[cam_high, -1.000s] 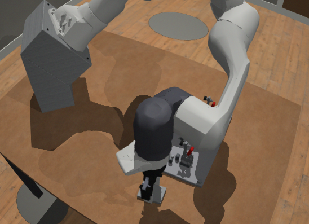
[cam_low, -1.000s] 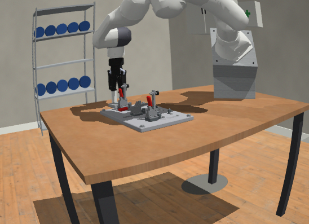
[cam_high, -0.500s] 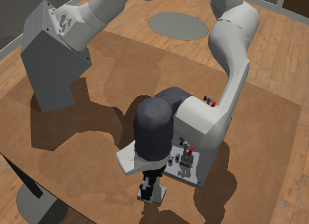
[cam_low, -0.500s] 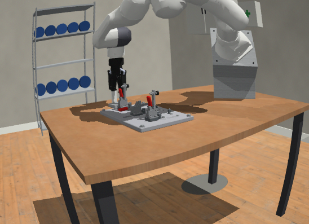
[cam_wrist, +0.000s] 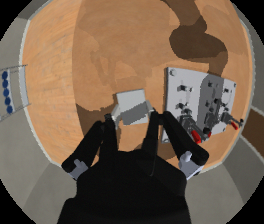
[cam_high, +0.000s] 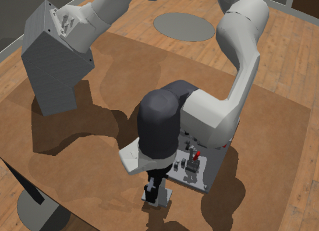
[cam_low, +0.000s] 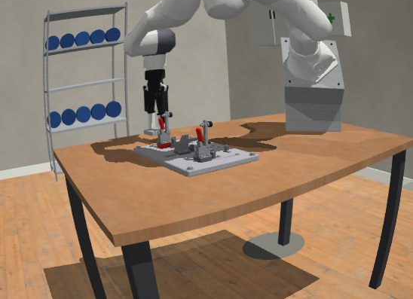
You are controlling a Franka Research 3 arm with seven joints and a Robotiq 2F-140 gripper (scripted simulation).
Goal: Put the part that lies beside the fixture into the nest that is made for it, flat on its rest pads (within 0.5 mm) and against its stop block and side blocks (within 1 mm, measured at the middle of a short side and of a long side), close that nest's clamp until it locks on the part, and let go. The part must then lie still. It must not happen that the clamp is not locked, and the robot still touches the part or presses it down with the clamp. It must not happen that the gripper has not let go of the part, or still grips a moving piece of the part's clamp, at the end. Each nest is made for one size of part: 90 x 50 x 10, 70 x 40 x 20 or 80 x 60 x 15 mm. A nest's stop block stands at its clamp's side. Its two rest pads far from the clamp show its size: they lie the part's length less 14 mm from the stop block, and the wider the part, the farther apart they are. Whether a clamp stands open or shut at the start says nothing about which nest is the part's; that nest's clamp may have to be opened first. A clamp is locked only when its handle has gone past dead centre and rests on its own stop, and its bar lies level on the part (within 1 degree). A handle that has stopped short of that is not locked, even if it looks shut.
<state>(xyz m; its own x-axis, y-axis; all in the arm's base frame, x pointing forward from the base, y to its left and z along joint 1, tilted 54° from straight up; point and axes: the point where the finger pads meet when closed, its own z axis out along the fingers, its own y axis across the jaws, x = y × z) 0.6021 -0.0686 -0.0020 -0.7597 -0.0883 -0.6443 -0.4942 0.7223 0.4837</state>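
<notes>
The toggle clamp lies 26 cm to the left of my hand, 7 cm behind it and 2 cm below it. Round my hand: flat grey block 3 cm below; then grey fixture plate 25 cm to the left, 10 cm behind, 6 cm below.
</notes>
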